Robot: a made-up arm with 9 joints. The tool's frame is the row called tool.
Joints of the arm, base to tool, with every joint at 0 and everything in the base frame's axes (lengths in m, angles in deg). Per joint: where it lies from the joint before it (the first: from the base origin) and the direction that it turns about. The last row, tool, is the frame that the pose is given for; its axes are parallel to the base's.
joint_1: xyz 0 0 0.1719 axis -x
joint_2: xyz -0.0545 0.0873 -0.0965 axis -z
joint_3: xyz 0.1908 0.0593 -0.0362 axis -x
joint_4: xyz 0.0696 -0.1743 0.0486 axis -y
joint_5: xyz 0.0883 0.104 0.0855 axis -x
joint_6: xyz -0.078 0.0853 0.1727 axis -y
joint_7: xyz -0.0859 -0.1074 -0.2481 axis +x
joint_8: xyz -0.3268 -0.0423 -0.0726 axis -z
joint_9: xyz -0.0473 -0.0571 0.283 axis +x
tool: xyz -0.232 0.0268 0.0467
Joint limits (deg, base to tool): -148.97..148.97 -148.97..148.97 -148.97..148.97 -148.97..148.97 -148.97..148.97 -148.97..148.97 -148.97..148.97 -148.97..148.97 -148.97..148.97
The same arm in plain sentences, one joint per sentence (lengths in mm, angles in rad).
The arm has nine revolute joints in a row. What follows holds with every joint at zero, and every direction is one of the base frame's. The first joint is mounted 171.9 mm along +z from the base frame's origin and rotates about -x, from -2.6000 to 2.6000 rad. The second joint is mounted 54.5 mm along -x and 87.3 mm along +y and 96.5 mm along -z from the first joint and rotates about -z, from -2.6000 to 2.6000 rad. The third joint is mounted 190.8 mm along +x and 59.3 mm along +y and 36.2 mm along -z from the second joint and rotates about -x, from -2.6000 to 2.6000 rad. The fourth joint is mounted 69.6 mm along +x and 174.3 mm along -y and 48.6 mm along +z from the third joint and rotates about -y, from -2.6000 to 2.6000 rad. The fifth joint is mounted 88.3 mm along +x and 104.0 mm along +y and 85.5 mm along +z from the fourth joint and rotates about -x, from -2.6000 to 2.6000 rad. The sixth joint is mounted 78.0 mm along -x and 85.3 mm along +y and 172.7 mm along +z from the fifth joint and rotates about -y, from -2.6000 to 2.6000 rad. The seventh joint is mounted 85.9 mm along -x and 107.4 mm along -y and 248.1 mm along -z from the sixth joint and rotates about +x, from -2.6000 to 2.6000 rad. The eighth joint is mounted 326.8 mm along -x and 42.3 mm along -y and 72.6 mm along -z from the seventh joint and rotates about -z, from -2.6000 to 2.6000 rad. The ninth joint is mounted 47.3 mm along -x and 57.1 mm along -y and 283.0 mm along +z from the eighth joint and rotates about +x, from -2.6000 to 2.6000 rad. The tool frame, which is the frame that the pose is given for, is mounted 232.0 mm along -x and 26.8 mm along +y and 46.7 mm along +z from the ninth joint; its axes are parallel to the base frame's.
